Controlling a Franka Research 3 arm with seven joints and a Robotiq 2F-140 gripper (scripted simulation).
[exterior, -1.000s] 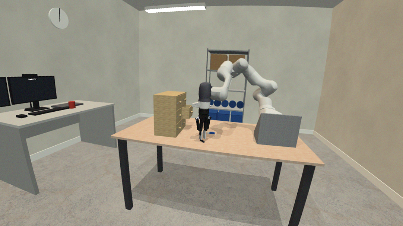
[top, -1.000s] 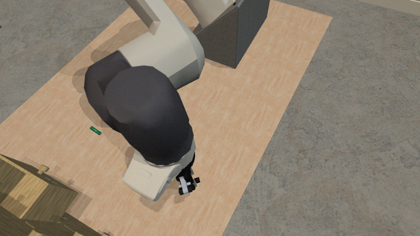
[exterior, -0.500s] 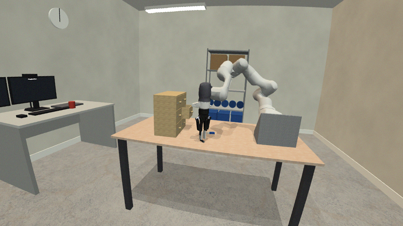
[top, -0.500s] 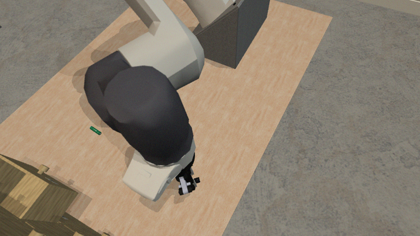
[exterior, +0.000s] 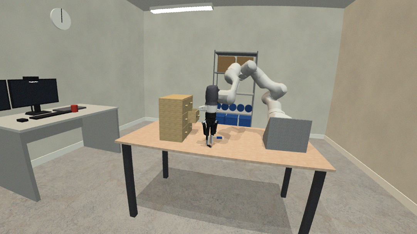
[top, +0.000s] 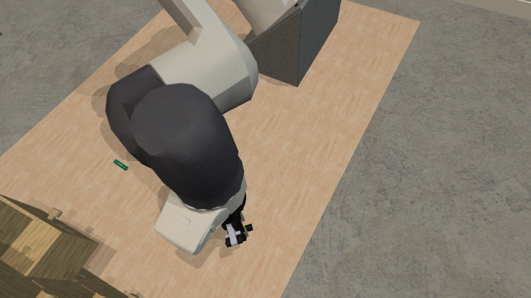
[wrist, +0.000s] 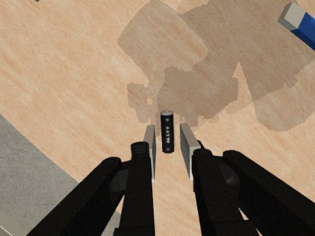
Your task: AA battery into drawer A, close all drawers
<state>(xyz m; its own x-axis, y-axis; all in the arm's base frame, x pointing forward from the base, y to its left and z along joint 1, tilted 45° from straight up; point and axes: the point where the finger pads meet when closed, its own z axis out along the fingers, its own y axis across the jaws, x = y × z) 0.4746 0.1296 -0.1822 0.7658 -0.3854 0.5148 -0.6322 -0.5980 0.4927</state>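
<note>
Right now the black AA battery is 5 cm below my hand. From my hand the other things lie so: thin green stick 4 cm ahead, 35 cm to the right, 5 cm below; white eraser 1 cm behind, 20 cm to the right, 5 cm below.
</note>
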